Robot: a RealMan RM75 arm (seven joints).
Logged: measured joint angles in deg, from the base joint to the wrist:
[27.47, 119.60, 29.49, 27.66, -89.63, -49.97, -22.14]
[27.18, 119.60, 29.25, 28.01, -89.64, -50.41, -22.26]
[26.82, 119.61, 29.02, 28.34, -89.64, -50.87, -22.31]
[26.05, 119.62, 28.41, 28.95, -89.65, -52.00, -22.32]
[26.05, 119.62, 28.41, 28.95, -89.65, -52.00, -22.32]
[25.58, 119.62, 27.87, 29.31, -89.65, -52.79, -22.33]
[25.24, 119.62, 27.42, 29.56, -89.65, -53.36, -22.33]
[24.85, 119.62, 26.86, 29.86, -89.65, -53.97, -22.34]
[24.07, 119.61, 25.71, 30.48, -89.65, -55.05, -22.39]
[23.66, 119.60, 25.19, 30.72, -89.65, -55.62, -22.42]
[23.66, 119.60, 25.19, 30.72, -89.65, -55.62, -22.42]
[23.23, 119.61, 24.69, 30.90, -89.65, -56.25, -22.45]
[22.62, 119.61, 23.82, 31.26, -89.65, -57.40, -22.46]
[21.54, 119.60, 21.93, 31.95, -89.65, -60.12, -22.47]
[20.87, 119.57, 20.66, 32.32, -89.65, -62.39, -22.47]
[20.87, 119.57, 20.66, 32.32, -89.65, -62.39, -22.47]
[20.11, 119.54, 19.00, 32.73, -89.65, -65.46, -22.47]
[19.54, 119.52, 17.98, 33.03, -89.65, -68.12, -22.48]
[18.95, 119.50, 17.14, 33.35, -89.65, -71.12, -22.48]
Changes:
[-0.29, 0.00, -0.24, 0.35, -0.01, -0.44, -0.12]
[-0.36, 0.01, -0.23, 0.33, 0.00, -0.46, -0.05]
[-0.77, 0.01, -0.61, 0.61, -0.01, -1.13, -0.01]
[0.00, 0.00, 0.00, 0.00, 0.00, 0.00, 0.00]
[-0.47, 0.00, -0.54, 0.36, 0.00, -0.79, -0.01]
[-0.34, 0.00, -0.45, 0.25, 0.00, -0.57, 0.00]
[-0.39, 0.00, -0.56, 0.30, 0.00, -0.61, -0.01]
[-0.78, -0.01, -1.15, 0.62, 0.00, -1.08, -0.05]
[-0.41, -0.01, -0.52, 0.24, 0.00, -0.57, -0.03]
[0.00, 0.00, 0.00, 0.00, 0.00, 0.00, 0.00]
[-0.43, 0.01, -0.50, 0.18, 0.00, -0.63, -0.03]
[-0.61, 0.00, -0.87, 0.36, 0.00, -1.15, -0.01]
[-1.08, -0.01, -1.89, 0.69, 0.00, -2.72, -0.01]
[-0.67, -0.03, -1.27, 0.37, 0.00, -2.27, 0.00]
[0.00, 0.00, 0.00, 0.00, 0.00, 0.00, 0.00]
[-0.76, -0.03, -1.66, 0.41, 0.00, -3.07, 0.00]
[-0.57, -0.02, -1.02, 0.30, 0.00, -2.66, -0.01]
[-0.59, -0.02, -0.84, 0.32, 0.00, -3.00, 0.00]

